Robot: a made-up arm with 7 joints.
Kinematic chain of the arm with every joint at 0, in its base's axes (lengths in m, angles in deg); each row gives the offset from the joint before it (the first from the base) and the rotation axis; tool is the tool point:
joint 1: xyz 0 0 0 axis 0 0.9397 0.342
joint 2: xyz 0 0 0 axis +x
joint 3: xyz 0 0 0 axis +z
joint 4: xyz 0.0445 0 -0.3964 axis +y
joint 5: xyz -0.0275 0 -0.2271 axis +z
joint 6: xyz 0 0 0 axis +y
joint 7: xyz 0 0 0 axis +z
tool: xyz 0 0 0
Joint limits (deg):
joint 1: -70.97..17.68
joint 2: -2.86..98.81
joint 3: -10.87..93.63
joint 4: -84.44..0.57
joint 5: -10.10..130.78
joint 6: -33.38..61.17
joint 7: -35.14..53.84
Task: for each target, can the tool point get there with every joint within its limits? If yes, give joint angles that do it. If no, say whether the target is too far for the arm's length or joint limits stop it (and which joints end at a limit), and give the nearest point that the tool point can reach.
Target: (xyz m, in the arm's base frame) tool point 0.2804 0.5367 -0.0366
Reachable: yes | joints -24.93 68.93 27.62 -44.26 36.84 50.99 34.29
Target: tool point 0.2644 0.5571 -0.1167
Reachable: yes | joints -31.85 70.71 0.75 -12.35 116.18 -10.94 -12.20
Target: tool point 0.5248 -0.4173 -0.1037
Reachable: no: too far | nearest point 0.5400 -0.2465 -0.0636 | short by 0.176 m
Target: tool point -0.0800 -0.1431 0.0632
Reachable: no: joint limits stop it (at a limit: joint 1, joint 2, joint 3, joint 4) | nearest point 0.4555 -0.2479 0.0387 | short by 0.546 m
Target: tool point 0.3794 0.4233 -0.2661
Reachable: yes | joints -42.68 42.36 81.50 -14.89 72.81 15.00 44.16
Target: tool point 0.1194 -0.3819 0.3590
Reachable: no: joint limits stop it (at a limit: joint 1, joint 2, joint 3, joint 4) | nearest point 0.4555 -0.2479 0.0387 | short by 0.483 m
